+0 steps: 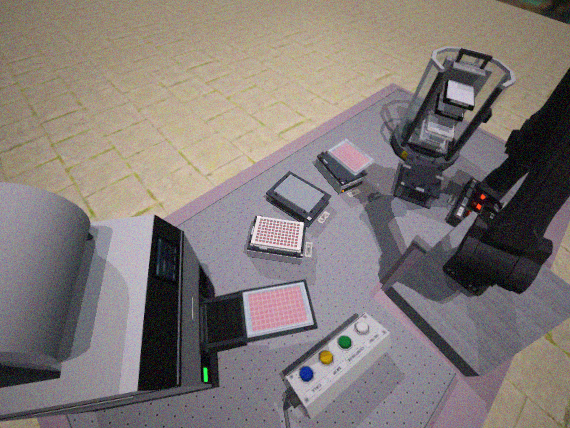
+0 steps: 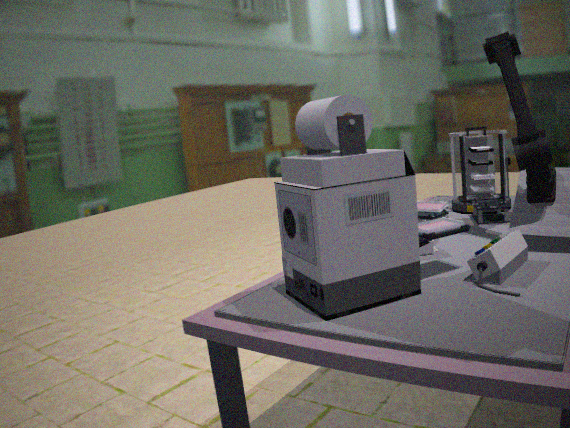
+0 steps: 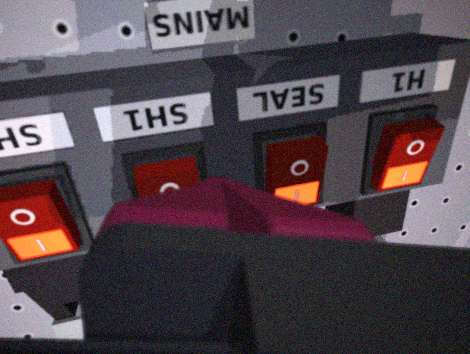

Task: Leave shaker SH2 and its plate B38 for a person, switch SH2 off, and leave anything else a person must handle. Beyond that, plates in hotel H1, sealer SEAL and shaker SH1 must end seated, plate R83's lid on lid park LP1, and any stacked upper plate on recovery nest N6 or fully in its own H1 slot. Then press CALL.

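Seen in the pictures: gripper, fingertip midpoint: (image 1: pixel 477 202) (image 3: pixel 215 191); arm's base, link origin: (image 1: pixel 478 261) (image 2: pixel 542 186).
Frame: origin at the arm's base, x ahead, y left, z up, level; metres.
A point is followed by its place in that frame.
Observation:
My gripper (image 3: pixel 215 191) {x 0.062, y -0.317, z -0.118 m} is shut and empty. Its maroon tips cover the lower part of the SH1 switch (image 3: pixel 165 174) {x 0.074, y -0.298, z -0.112 m}, whose lit part does not show. The switch at the left (image 3: pixel 37 220) {x 0.056, y -0.254, z -0.114 m}, with a label cut off after "SH", the SEAL switch (image 3: pixel 298 157) {x 0.079, y -0.347, z -0.112 m} and the H1 switch (image 3: pixel 410 149) {x 0.082, y -0.396, z -0.112 m} show lit orange parts. Hotel H1 (image 1: pixel 481 120) {x 0.216, y -0.458, z 0.033 m} (image 2: pixel 463 170) {x 0.368, y -0.357, z 0.010 m} holds several plates. A pink plate (image 1: pixel 351 156) {x 0.432, y -0.124, z -0.089 m} lies offset on a dark device (image 1: pixel 337 172) {x 0.423, y -0.052, z -0.110 m}. A red-dotted plate (image 1: pixel 277 234) {x 0.365, y 0.247, z -0.096 m} sits on another device. A pink plate (image 1: pixel 277 307) {x 0.215, y 0.376, z -0.038 m} is on the extended tray of sealer SEAL (image 1: pixel 162 320) {x 0.262, y 0.527, z 0.140 m} (image 2: pixel 370 240) {x 0.256, y 0.661, z -0.014 m}.
A dark nest with a grey top (image 1: pixel 299 192) {x 0.444, y 0.094, z -0.119 m} stands between the two plate-bearing devices. A dark stand (image 1: pixel 419 182) {x 0.227, y -0.223, z -0.104 m} is before the hotel. The button box (image 1: pixel 345 367) {x 0.052, y 0.342, z -0.083 m} (image 2: pixel 505 260) {x 0.030, y 0.399, z -0.118 m} has a blue CALL button (image 1: pixel 306 373) {x 0.094, y 0.404, z -0.094 m}. The arm (image 1: pixel 530 185) {x 0.063, y 0.074, z 0.243 m} (image 2: pixel 525 110) {x 0.028, y 0.075, z 0.232 m} reaches over the mains strip (image 1: pixel 460 207) {x 0.089, y -0.260, z -0.123 m}.

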